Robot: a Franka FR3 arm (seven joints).
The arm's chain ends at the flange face. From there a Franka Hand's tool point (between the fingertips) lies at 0.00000 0.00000 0.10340 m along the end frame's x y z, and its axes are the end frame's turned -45 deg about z.
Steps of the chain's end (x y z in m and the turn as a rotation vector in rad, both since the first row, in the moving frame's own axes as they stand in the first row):
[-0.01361 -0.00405 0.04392 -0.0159 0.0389 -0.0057]
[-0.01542 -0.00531 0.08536 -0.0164 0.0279 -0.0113]
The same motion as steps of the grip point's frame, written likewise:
[-0.00507 -0.00849 0.04383 -0.0387 0.0163 -0.0057]
[-0.00629 -0.01142 0.08531 -0.0313 0.0081 -0.0113]

